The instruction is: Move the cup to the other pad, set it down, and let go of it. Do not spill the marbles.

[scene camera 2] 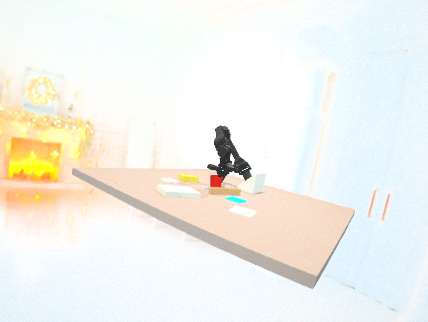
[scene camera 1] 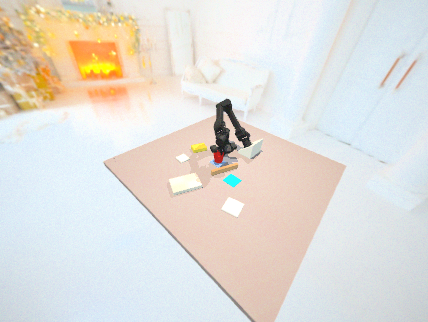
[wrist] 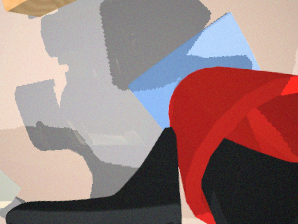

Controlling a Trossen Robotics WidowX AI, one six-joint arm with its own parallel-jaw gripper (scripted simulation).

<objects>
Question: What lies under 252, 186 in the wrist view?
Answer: My gripper.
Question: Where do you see a red cup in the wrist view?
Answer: At 246, 106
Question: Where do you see a light blue pad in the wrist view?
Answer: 222, 44
</objects>
